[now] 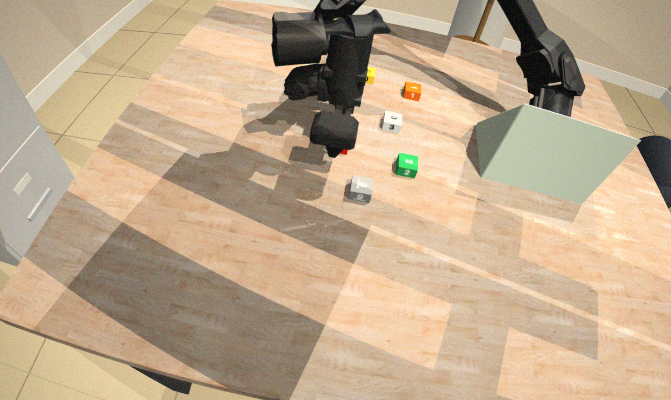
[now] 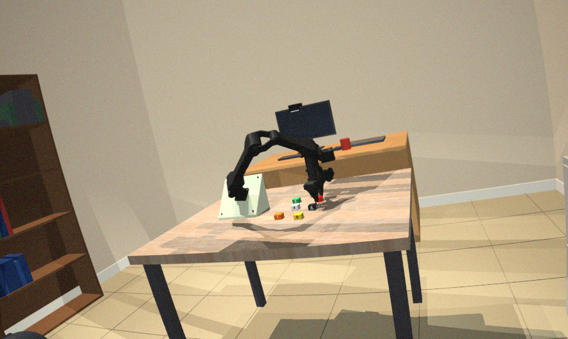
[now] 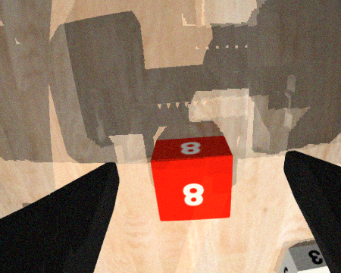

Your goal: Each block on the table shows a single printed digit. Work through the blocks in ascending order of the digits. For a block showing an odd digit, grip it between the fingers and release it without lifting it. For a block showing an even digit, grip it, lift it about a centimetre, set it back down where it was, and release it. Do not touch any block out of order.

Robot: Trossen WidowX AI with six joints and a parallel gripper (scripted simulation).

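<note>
The grey block lies 6 cm behind my gripper tip and 9 cm to the left of it. Also, from my gripper tip: black block 1 cm ahead, 10 cm to the right; white block 8 cm behind, 8 cm to the right; red block 1 cm behind.
</note>
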